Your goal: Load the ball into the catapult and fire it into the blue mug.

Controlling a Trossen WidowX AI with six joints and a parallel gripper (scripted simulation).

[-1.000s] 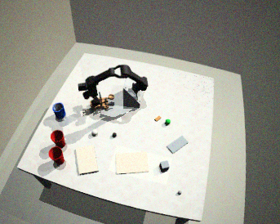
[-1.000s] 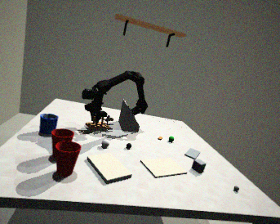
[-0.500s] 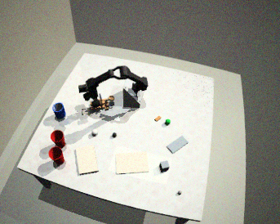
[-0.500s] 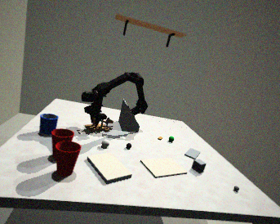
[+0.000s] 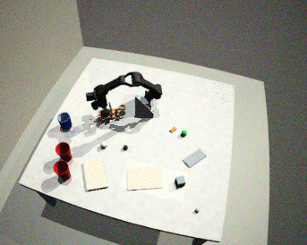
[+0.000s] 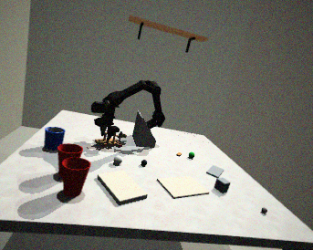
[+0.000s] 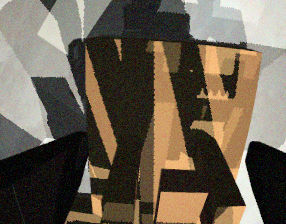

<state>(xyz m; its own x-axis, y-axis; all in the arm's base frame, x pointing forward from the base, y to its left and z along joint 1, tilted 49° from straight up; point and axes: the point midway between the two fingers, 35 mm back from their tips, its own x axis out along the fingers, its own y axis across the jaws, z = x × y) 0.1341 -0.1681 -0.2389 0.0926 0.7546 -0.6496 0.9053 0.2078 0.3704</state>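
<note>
Now: the black ball 24 cm ahead of my gripper tip, 19 cm to the left of it and 2 cm below it. Round my gripper tip: blue mug: 27 cm to the right, 12 cm ahead, 1 cm below; pale grey ball: 25 cm ahead, 5 cm to the left, 2 cm below; wooden catapult: 7 cm to the left, 2 cm behind, 2 cm above.
</note>
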